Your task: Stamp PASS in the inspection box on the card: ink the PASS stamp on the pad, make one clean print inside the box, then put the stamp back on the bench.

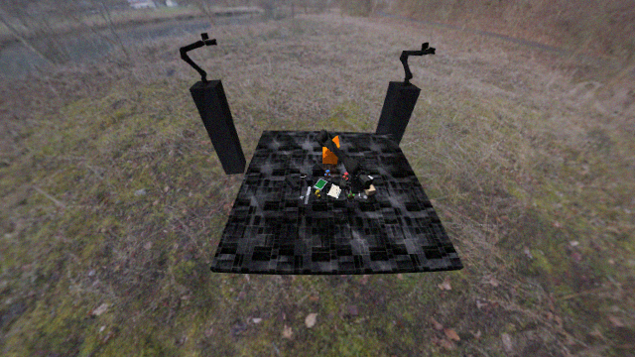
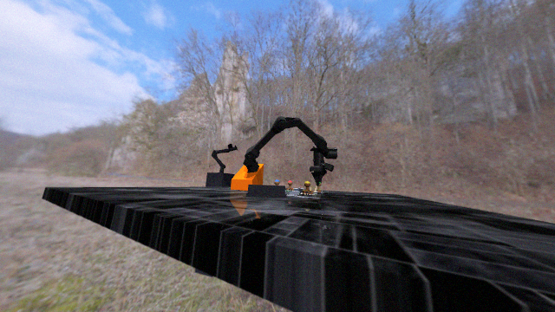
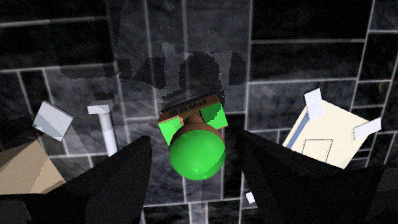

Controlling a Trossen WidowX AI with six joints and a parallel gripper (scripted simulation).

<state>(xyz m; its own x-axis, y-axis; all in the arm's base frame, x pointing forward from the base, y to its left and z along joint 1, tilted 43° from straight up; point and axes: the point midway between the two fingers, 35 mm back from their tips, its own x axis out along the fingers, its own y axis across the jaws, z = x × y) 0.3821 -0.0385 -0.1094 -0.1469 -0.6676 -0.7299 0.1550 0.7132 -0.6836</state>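
The green stamp is 30 mm below my gripper tip. From my gripper tip the other things lie so: tan box: 140 mm to the left, 30 mm behind, 20 mm below; red stamp: 170 mm behind, 30 mm below, 10 mm to the left; cream card: 90 mm to the right, 70 mm behind, 50 mm below.
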